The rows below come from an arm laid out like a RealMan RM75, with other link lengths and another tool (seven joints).
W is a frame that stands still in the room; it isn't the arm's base.
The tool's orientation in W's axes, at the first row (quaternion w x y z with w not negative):
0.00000, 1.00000, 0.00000, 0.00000
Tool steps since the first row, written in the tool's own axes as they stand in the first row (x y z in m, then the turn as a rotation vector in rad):
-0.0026, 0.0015, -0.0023, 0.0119, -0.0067, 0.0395
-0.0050, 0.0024, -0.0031, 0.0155, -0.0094, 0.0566
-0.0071, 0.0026, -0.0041, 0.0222, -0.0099, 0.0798
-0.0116, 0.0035, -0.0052, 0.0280, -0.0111, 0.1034
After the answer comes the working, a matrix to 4 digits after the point.
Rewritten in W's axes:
-0.0026, -0.0015, 0.0023, 0.0119, 0.0067, -0.0395
-0.0050, -0.0024, 0.0031, 0.0155, 0.0094, -0.0566
-0.0071, -0.0026, 0.0041, 0.0222, 0.0099, -0.0798
-0.0116, -0.0035, 0.0052, 0.0280, 0.0111, -0.1034

The tool's axes in the first row as the columns of a matrix, in W's axes (rounded; the answer above uses it unrounded):
1.0000, 0.0000, 0.0000
0.0000, -1.0000, 0.0000
0.0000, 0.0000, -1.0000

